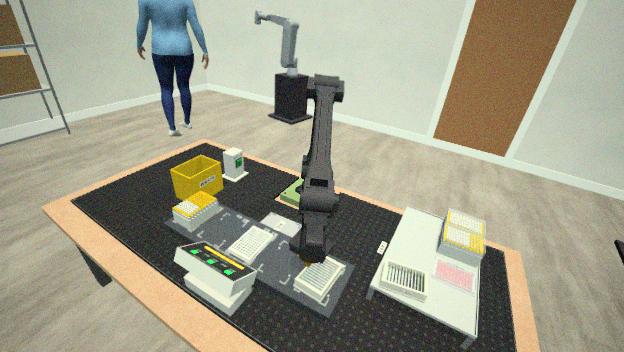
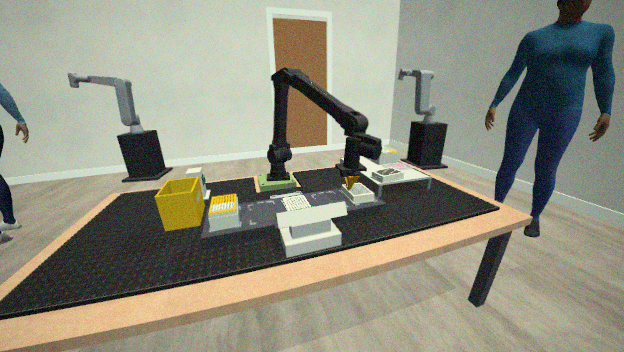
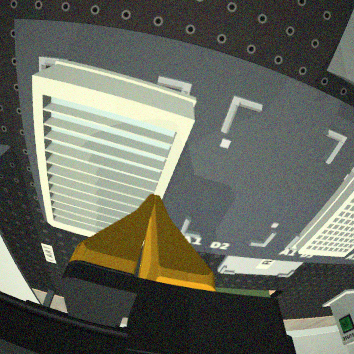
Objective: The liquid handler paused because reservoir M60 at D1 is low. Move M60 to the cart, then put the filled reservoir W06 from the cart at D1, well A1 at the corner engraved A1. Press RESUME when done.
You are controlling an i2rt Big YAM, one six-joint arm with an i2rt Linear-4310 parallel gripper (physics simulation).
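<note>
A cream slatted reservoir sits on the end of the dark deck nearest the cart, beside the position marked D2. Pale blue shows between some slats; no name is legible on it. My gripper is shut and empty, pointing down at the reservoir's edge on the D2 side; contact cannot be told. A similar reservoir with dark slots stands on the white cart. The white box with the green RESUME button stands near the back.
A white gridded plate sits mid-deck. A yellow-topped tip rack is at the far end, beside the yellow waste bin. A white console stands in front. Tip racks and a pink plate are on the cart.
</note>
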